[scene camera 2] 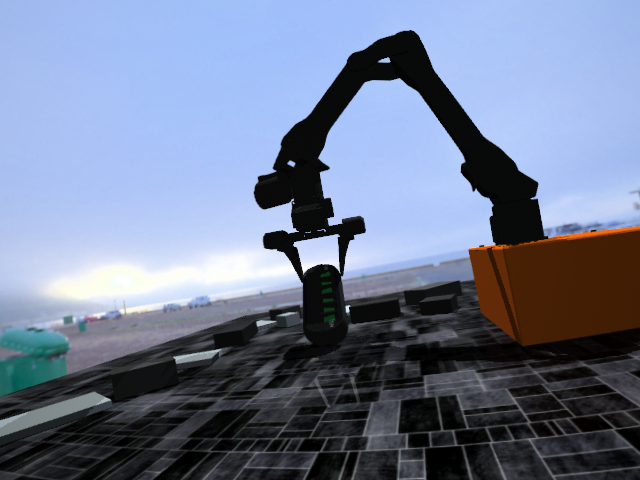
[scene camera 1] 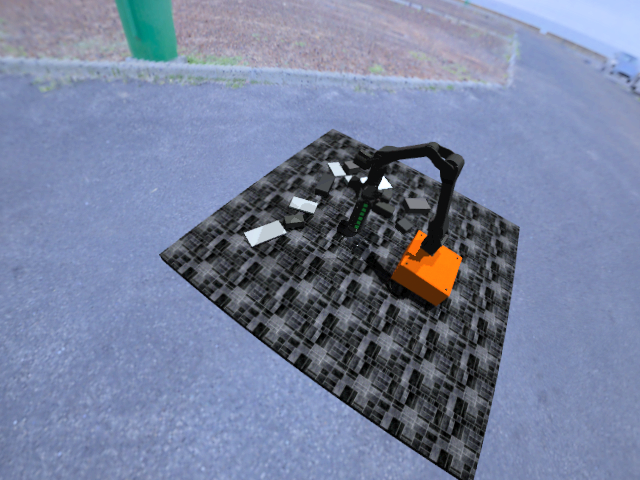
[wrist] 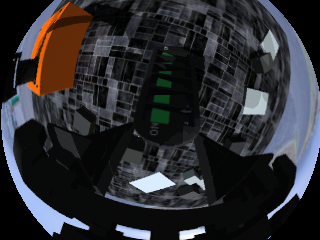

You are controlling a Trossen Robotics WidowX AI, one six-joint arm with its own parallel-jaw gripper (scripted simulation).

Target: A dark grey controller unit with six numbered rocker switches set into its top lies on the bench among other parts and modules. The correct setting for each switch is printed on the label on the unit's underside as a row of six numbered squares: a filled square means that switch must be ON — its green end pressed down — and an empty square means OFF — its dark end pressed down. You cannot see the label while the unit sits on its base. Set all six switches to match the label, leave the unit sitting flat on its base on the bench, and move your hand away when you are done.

Labels:
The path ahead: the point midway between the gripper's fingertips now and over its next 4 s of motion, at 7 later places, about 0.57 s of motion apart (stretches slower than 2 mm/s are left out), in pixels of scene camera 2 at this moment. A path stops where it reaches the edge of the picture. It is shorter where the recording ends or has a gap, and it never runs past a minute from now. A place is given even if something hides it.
The gripper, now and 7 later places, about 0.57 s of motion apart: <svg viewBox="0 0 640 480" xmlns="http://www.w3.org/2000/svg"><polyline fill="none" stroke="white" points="322,279 323,283 325,288 326,293 327,299 328,304 330,311 331,317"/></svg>

